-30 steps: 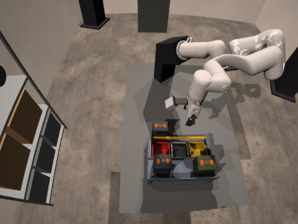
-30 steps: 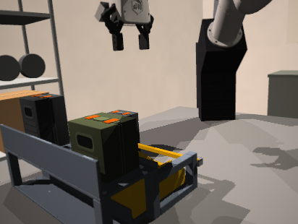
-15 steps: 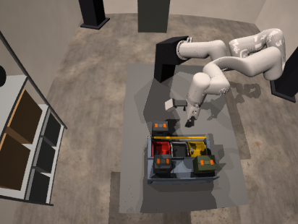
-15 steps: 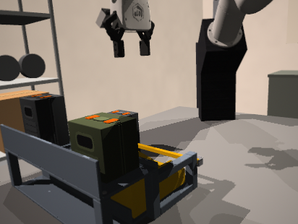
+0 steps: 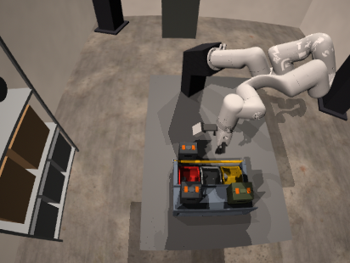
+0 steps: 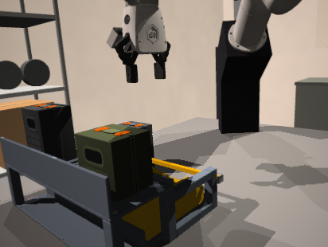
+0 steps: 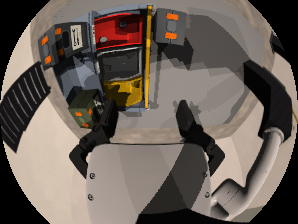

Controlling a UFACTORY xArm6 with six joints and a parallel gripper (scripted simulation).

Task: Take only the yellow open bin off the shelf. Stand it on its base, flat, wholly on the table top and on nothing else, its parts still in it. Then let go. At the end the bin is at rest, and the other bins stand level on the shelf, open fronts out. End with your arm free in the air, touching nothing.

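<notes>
The yellow bar is 210 mm below my hand. The rest, counted from my hand: grey bin: 100 mm ahead, 30 mm to the left, 230 mm below; then green case: 150 mm ahead, 170 mm to the left, 120 mm below; then yellow open bin: 60 mm ahead, 140 mm to the left, 230 mm below.
</notes>
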